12 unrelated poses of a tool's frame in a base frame.
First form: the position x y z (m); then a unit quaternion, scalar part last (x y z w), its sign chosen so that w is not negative.
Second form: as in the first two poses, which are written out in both.
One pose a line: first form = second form
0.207 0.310 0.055 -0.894 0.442 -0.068 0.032 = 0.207 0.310 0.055 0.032 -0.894 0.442 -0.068
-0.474 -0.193 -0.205 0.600 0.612 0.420 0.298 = -0.474 -0.193 -0.205 0.298 0.600 0.612 0.420
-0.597 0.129 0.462 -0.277 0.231 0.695 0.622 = -0.597 0.129 0.462 0.622 -0.277 0.231 0.695
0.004 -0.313 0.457 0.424 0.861 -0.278 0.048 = 0.004 -0.313 0.457 0.048 0.424 0.861 -0.278
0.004 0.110 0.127 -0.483 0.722 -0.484 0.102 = 0.004 0.110 0.127 0.102 -0.483 0.722 -0.484
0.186 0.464 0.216 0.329 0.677 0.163 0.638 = 0.186 0.464 0.216 0.638 0.329 0.677 0.163
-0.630 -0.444 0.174 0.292 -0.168 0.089 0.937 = -0.630 -0.444 0.174 0.937 0.292 -0.168 0.089
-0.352 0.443 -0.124 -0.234 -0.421 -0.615 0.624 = -0.352 0.443 -0.124 0.624 -0.234 -0.421 -0.615
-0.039 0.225 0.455 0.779 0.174 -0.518 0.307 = -0.039 0.225 0.455 0.307 0.779 0.174 -0.518
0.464 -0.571 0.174 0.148 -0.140 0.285 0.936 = 0.464 -0.571 0.174 0.936 0.148 -0.140 0.285
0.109 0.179 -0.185 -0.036 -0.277 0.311 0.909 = 0.109 0.179 -0.185 0.909 -0.036 -0.277 0.311
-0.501 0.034 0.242 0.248 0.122 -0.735 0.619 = -0.501 0.034 0.242 0.619 0.248 0.122 -0.735
